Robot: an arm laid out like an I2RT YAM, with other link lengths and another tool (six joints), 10 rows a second.
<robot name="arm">
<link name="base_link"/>
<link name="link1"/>
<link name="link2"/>
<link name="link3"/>
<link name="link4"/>
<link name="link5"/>
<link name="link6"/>
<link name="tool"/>
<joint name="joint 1" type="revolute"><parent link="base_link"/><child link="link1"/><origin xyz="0.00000 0.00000 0.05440" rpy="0.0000 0.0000 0.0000"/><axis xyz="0 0 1"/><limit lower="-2.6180" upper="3.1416"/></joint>
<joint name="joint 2" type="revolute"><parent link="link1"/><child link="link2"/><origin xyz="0.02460 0.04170 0.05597" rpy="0.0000 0.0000 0.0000"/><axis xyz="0 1 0"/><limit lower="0.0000" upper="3.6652"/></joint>
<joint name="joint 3" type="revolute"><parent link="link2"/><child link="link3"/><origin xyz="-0.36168 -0.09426 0.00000" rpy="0.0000 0.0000 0.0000"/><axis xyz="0 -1 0"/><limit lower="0.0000" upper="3.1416"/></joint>
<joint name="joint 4" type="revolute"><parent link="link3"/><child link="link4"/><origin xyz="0.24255 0.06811 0.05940" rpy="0.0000 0.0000 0.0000"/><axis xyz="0 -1 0"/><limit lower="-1.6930" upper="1.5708"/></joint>
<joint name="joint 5" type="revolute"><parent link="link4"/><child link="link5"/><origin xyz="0.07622 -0.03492 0.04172" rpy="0.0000 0.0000 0.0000"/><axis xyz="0 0 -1"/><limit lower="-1.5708" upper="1.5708"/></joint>
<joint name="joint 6" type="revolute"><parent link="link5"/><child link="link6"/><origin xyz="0.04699 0.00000 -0.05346" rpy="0.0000 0.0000 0.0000"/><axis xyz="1 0 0"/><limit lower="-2.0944" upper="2.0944"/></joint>
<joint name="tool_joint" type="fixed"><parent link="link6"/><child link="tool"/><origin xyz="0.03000 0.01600 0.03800" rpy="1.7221 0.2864 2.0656"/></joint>
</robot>
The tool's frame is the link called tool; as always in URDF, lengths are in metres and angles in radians.
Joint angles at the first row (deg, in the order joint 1, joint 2, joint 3, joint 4, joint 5, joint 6):
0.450 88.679 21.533 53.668 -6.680 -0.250
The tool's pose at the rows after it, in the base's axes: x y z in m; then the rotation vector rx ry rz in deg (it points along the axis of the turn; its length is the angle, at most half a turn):
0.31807 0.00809 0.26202 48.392 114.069 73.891
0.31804 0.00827 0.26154 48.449 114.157 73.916
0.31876 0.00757 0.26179 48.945 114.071 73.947
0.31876 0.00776 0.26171 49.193 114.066 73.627
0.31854 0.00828 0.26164 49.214 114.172 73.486
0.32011 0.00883 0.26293 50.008 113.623 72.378
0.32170 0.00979 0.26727 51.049 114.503 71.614
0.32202 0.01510 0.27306 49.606 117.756 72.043
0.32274 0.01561 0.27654 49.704 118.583 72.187
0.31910 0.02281 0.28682 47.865 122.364 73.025
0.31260 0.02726 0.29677 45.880 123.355 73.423
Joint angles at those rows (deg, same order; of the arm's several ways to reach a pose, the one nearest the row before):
0.441 88.681 21.576 53.658 -6.674 -0.260
0.475 88.731 21.533 53.656 -6.680 -0.239
0.406 88.679 21.763 53.177 -6.550 -0.004
0.526 88.592 21.799 52.931 -6.158 -0.056
0.647 88.510 21.796 52.763 -6.003 -0.130
1.130 88.349 22.207 52.183 -4.336 -0.165
1.431 87.054 23.821 48.072 -3.690 -0.307
1.757 85.454 25.946 42.696 -5.736 -1.485
1.714 84.757 27.062 40.210 -6.239 -1.601
2.339 82.147 29.715 33.004 -8.593 -2.801
2.922 79.806 30.759 29.822 -9.419 -3.525

